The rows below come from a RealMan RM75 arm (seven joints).
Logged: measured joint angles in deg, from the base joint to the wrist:
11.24 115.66 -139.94 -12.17 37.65 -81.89 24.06
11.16 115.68 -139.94 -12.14 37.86 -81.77 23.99
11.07 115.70 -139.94 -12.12 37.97 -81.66 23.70
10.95 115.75 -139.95 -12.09 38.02 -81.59 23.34
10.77 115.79 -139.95 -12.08 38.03 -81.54 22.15
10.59 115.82 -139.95 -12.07 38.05 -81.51 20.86
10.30 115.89 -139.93 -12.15 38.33 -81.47 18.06
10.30 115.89 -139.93 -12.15 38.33 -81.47 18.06
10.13 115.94 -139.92 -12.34 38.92 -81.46 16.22
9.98 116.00 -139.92 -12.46 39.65 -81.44 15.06
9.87 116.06 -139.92 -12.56 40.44 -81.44 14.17
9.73 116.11 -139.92 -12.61 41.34 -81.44 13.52
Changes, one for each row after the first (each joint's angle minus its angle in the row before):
-0.08 0.02 0.00 0.03 0.21 0.12 -0.07
-0.09 0.02 0.00 0.02 0.11 0.11 -0.29
-0.12 0.05 -0.01 0.03 0.05 0.07 -0.36
-0.18 0.04 0.00 0.01 0.01 0.05 -1.19
-0.18 0.03 0.00 0.01 0.02 0.03 -1.29
-0.29 0.07 0.02 -0.08 0.28 0.04 -2.80
0.00 0.00 0.00 0.00 0.00 0.00 0.00
-0.17 0.05 0.01 -0.19 0.59 0.01 -1.84
-0.15 0.06 0.00 -0.12 0.73 0.02 -1.16
-0.11 0.06 0.00 -0.10 0.79 0.00 -0.89
-0.14 0.05 0.00 -0.05 0.90 0.00 -0.65

